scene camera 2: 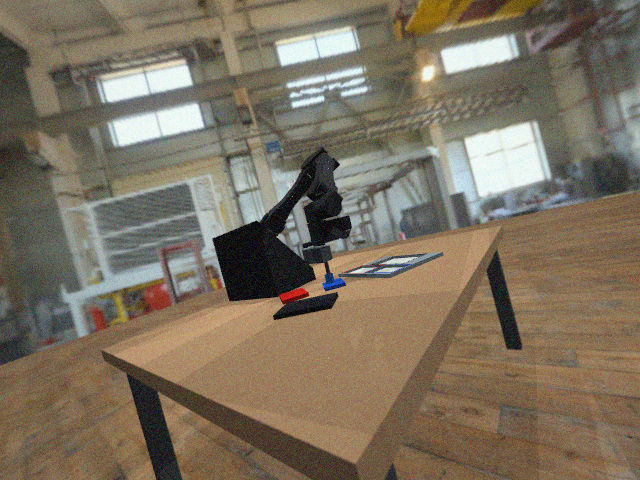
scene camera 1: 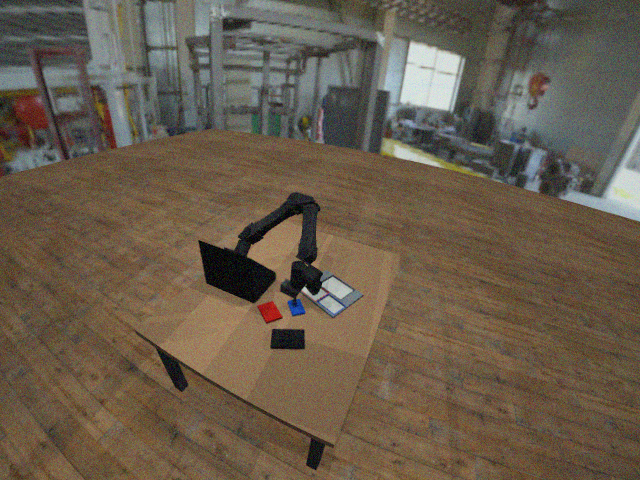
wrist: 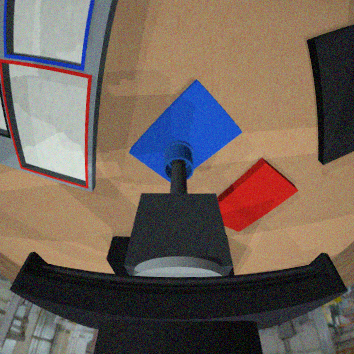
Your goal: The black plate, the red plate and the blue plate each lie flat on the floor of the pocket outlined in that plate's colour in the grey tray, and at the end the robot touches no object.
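Frame: origin at the arm's base, x ahead, y left, z up, level; centimetres.
Seen in the pictures: end effector, tool point: (scene camera 2: 331, 285) (scene camera 1: 294, 306) (wrist: 178, 149); arm's base, origin of the base link: (scene camera 2: 259, 247) (scene camera 1: 239, 256).
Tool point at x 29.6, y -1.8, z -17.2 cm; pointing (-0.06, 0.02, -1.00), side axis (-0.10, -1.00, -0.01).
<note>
Offsets run from my tool point to a thing's top centre. Level surfaces: height alone.
The blue plate @[dx +1.4, dy -0.6, dz +1.0 cm] (scene camera 1: 296, 308) (scene camera 2: 334, 284) (wrist: 200, 120) lies flat on the table. My gripper, a blue suction cup (scene camera 1: 295, 301) (scene camera 2: 329, 279) (wrist: 178, 154), is down on its top near one edge, with suction shut on it. The red plate @[dx -8.1, dy -8.5, dz +1.1 cm] (scene camera 1: 269, 312) (scene camera 2: 293, 295) (wrist: 260, 195) lies on the table beside it, partly hidden by the arm in the wrist view. The black plate @[dx +5.6, dy -18.3, dz +1.1 cm] (scene camera 1: 287, 338) (scene camera 2: 307, 305) (wrist: 340, 95) lies on the table, cut off in the wrist view. The grey tray @[dx +12.0, dy +16.0, dz +1.1 cm] (scene camera 1: 356, 296) (scene camera 2: 433, 255) (wrist: 100, 45) has red, blue and black outlined pockets; no plate shows in them.
A large black panel or box (scene camera 1: 232, 271) (scene camera 2: 248, 263) stands at the arm's base, beside the red plate. The arm (scene camera 1: 309, 232) (scene camera 2: 324, 206) reaches over the blue plate and hides part of the tray in scene camera 1. The wooden table @[dz +0.0 cm] (scene camera 1: 232, 361) (scene camera 2: 336, 361) bears everything.
</note>
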